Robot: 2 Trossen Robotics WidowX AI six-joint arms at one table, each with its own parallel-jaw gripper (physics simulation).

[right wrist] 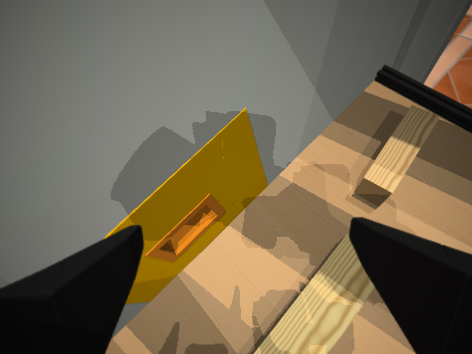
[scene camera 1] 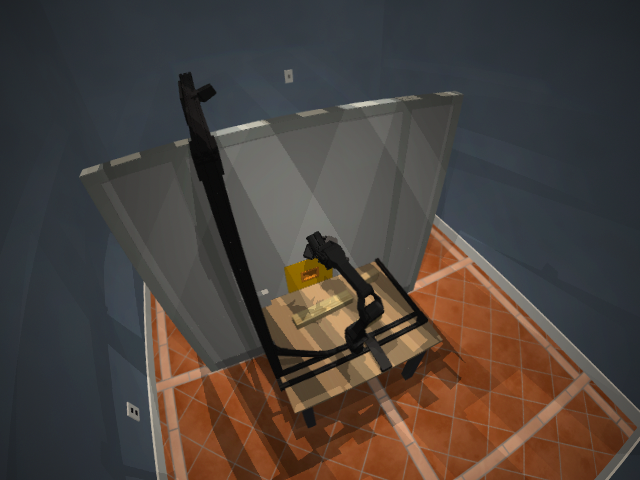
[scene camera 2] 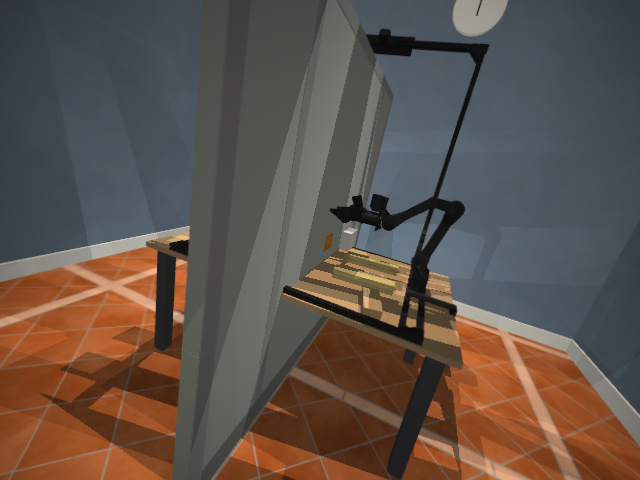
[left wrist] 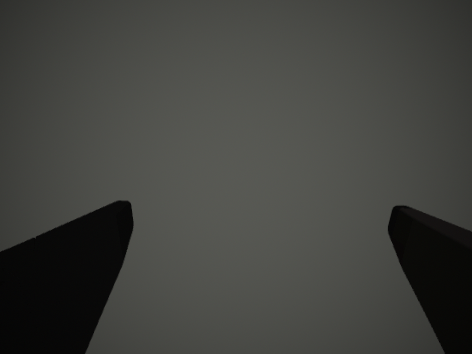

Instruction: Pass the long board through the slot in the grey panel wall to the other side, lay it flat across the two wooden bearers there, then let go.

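Frame: origin at the left arm's base, x ahead, y up, z right, level; metres.
Seen in the pictures: left gripper, between the fingertips: (scene camera 2: 333,208) (left wrist: 263,216); right gripper, between the fingertips: (right wrist: 248,231); left arm's base, origin of its link: (scene camera 2: 416,289); right arm's base, origin of its link: (scene camera 1: 356,347).
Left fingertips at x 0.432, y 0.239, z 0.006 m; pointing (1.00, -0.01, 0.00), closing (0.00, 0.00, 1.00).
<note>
Offsets run from my left fingertips to a thing's top centre. "pt": to the spot under its first point.
The long board @[dx +0.229, dy -0.219, dz +0.041 m] (scene camera 1: 320,312) (right wrist: 320,312) lies on the table beyond the wall from the bearers, below my right gripper. The slot's orange frame @[pt dx +0.050, dy -0.131, dz +0.027 m] (scene camera 1: 310,269) (scene camera 2: 328,242) (right wrist: 172,258) is set in the grey panel wall (scene camera 1: 310,180) (scene camera 2: 268,206) (right wrist: 125,60), on a yellow plate (scene camera 1: 293,279) (right wrist: 225,165) on the board's side. Two wooden bearers @[dx -0.207, dy -0.220, dz +0.141 m] (scene camera 2: 372,261) @[dx -0.219, dy -0.220, dz -0.090 m] (scene camera 2: 364,279) lie side by side on the other table. My right gripper (scene camera 1: 313,241) (right wrist: 248,231) is open and empty, above the table near the wall. My left gripper (scene camera 2: 333,210) (left wrist: 263,216) is open and empty, facing the wall, above slot height.
A second wood piece @[dx +0.164, dy -0.195, dz -0.244 m] (right wrist: 400,155) lies beyond the board near a black rail (right wrist: 425,90). A pale block or patch @[pt dx -0.292, dy -0.220, dz -0.304 m] (scene camera 2: 371,302) shows beside the bearers. Tall black camera posts (scene camera 1: 232,248) (scene camera 2: 452,139) rise from the table frames. A white box @[dx +0.015, dy -0.158, dz +0.268 m] (scene camera 2: 349,237) is on the wall.
</note>
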